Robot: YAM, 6 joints.
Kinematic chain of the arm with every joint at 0, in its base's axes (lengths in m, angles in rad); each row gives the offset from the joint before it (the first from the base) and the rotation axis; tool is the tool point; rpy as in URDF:
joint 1: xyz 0 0 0.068 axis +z
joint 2: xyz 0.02 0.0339 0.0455 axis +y
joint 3: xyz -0.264 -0.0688 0 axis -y
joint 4: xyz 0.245 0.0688 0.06 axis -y
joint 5: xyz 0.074 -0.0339 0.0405 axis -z
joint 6: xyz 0.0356 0 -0.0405 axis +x
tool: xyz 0 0 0 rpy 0 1.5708 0
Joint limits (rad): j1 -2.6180..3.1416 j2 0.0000..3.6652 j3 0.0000..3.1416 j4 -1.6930..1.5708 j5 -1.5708..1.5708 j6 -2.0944..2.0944
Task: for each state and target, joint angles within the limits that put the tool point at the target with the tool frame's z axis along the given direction. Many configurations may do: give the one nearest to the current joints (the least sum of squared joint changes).
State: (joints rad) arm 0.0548 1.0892 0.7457 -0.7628 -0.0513 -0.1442
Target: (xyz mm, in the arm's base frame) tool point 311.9 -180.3 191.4 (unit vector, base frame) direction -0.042 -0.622 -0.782
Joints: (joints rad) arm -0.4674 1.8365 1.2806 -0.7139 0.6116 -0.1442
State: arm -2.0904 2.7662 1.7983 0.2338 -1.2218 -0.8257
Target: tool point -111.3 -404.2 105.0 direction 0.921 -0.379 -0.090
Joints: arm -1.9241 2.2319 1.3783 -0.3279 -1.4734 -0.8257
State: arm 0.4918 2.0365 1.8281 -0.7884 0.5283 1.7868
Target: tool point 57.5 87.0 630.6 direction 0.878 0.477 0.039
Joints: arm 1.2122 1.4119 2.6526 -1.1891 0.7139 1.7868
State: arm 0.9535 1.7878 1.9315 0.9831 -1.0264 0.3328
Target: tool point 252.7 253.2 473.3 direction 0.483 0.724 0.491
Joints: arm 0.7679 1.5498 1.4744 0.5991 -0.1865 0.3328
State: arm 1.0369 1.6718 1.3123 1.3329 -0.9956 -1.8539
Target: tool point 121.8 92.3 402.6 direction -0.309 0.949 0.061
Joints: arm 0.4150 0.8028 0.7965 0.5546 -1.4535 -1.8539
